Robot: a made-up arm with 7 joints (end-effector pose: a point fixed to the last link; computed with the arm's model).
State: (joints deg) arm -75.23 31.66 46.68 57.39 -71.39 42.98 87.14
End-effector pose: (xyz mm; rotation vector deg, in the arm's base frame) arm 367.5 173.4 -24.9 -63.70 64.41 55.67
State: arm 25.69 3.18 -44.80 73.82 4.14 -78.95 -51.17
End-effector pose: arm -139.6 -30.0 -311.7 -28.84 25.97 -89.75
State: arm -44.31 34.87 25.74 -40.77 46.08 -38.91 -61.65
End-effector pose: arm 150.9 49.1 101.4 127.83 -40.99 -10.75
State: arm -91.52 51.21 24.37 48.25 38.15 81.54 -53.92
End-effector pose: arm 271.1 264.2 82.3 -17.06 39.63 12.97
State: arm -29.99 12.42 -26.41 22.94 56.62 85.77 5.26
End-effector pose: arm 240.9 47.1 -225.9 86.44 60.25 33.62
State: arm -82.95 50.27 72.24 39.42 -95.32 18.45 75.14
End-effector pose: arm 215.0 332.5 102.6 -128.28 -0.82 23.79
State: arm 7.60 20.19 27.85 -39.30 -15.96 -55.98 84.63
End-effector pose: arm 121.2 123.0 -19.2 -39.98 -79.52 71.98
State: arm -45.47 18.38 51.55 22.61 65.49 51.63 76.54
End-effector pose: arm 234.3 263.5 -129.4 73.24 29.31 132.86
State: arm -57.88 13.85 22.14 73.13 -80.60 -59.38 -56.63
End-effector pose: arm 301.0 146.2 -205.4 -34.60 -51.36 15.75
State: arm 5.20 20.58 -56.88 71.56 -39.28 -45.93 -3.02
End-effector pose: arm -39.8 96.5 -374.0 9.28 54.18 -19.47
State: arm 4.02 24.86 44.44 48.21 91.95 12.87 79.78
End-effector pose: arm 13.5 302.3 -280.6 138.55 13.46 47.29
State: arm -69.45 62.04 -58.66 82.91 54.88 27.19 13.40
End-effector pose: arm 273.5 326.8 -47.3 147.05 54.71 38.17
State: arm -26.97 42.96 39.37 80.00 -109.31 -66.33 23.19
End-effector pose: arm 64.3 322.4 -225.8 -49.54 -50.84 141.04
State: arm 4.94 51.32 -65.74 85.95 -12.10 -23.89 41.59
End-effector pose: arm -72.1 318.5 -269.8 96.47 63.03 -5.83
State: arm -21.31 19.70 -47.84 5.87 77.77 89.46 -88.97
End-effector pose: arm 198.5 2.6 -207.5 50.85 94.53 -29.88
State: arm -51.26 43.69 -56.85 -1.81 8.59 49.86 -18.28
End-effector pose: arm 283.1 -5.4 -158.2 75.87 33.00 -35.75
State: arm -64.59 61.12 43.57 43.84 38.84 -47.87 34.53
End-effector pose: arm 228.3 284.8 117.1 54.65 -74.09 65.54
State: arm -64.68 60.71 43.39 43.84 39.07 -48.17 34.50
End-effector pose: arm 230.3 283.3 115.8 54.64 -74.15 64.95
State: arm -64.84 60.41 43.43 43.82 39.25 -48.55 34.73
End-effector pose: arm 231.3 282.2 115.3 54.36 -74.62 64.79
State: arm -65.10 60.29 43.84 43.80 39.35 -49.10 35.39
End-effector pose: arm 230.4 282.0 115.9 53.65 -75.72 65.35
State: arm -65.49 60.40 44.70 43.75 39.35 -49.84 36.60
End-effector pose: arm 227.2 282.7 118.1 52.38 -77.63 66.80
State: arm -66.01 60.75 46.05 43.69 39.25 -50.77 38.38
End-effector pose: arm 221.6 284.5 121.7 50.49 -80.35 69.19
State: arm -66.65 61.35 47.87 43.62 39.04 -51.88 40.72
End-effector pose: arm 213.4 287.3 126.5 47.93 -83.87 72.48
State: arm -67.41 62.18 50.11 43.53 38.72 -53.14 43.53
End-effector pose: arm 202.7 290.9 132.1 44.68 -88.09 76.54
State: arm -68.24 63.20 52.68 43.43 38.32 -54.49 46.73
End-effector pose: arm 190.0 295.0 138.0 40.81 -92.84 81.17
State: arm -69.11 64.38 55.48 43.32 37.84 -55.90 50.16
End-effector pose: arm 175.5 299.3 143.7 36.38 -97.94 86.12
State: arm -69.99 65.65 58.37 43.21 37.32 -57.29 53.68
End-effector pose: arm 160.1 303.6 148.8 31.54 -103.15 91.12
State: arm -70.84 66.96 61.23 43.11 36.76 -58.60 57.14
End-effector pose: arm 144.5 307.5 152.9 26.44 -108.26 95.96
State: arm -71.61 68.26 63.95 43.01 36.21 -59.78 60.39
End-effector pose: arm 129.3 310.9 156.1 21.37 -113.05 100.41
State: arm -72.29 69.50 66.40 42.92 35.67 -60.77 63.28
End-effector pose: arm 115.1 313.8 158.4 16.56 -117.33 104.31
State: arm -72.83 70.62 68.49 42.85 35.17 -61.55 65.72
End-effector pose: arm 102.8 316.0 159.8 12.28 -120.94 107.53
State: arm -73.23 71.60 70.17 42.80 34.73 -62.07 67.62
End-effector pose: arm 92.6 317.8 160.8 8.78 -123.76 110.08
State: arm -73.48 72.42 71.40 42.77 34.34 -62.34 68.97
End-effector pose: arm 84.6 319.1 161.6 6.18 -125.78 111.96
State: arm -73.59 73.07 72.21 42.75 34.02 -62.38 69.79
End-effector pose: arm 78.8 320.0 162.2 4.53 -127.03 113.24
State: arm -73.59 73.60 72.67 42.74 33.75 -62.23 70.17
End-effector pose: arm 74.7 320.6 163.0 3.69 -127.66 114.05
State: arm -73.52 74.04 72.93 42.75 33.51 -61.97 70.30
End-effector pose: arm 71.8 321.1 163.7 3.32 -127.91 114.60
